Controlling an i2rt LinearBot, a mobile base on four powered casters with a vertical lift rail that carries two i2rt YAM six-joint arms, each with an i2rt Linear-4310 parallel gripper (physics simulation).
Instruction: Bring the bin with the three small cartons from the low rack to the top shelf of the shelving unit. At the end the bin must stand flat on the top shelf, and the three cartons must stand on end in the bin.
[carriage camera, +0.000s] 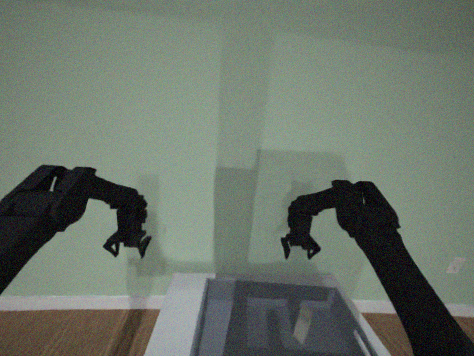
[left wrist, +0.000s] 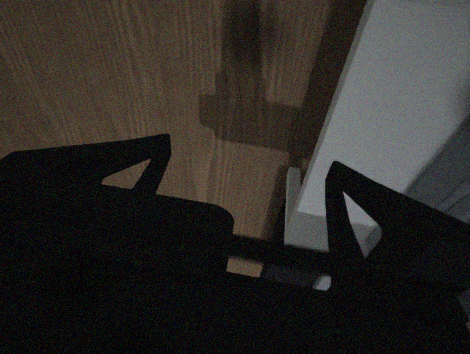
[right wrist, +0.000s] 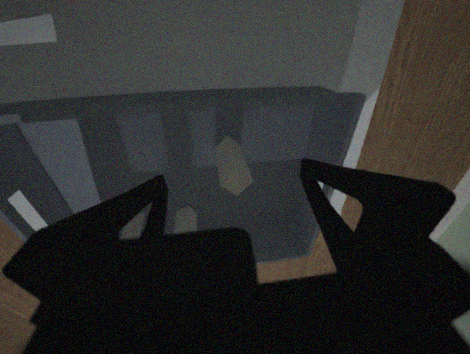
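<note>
The blue-grey bin stands on the low white rack; part of the bin also shows at the right of the left wrist view. In it a beige carton appears to stand on end. A second carton shows partly above the gripper body; the third is hidden or cannot be made out. My left gripper is open and empty, above the rack's left edge. My right gripper is open and empty, above the bin. The shelving unit does not show.
A green wall stands behind the rack, with a white skirting board and a wall outlet at the right. Wooden floor lies beside the rack. Arm shadows fall on the wall and floor.
</note>
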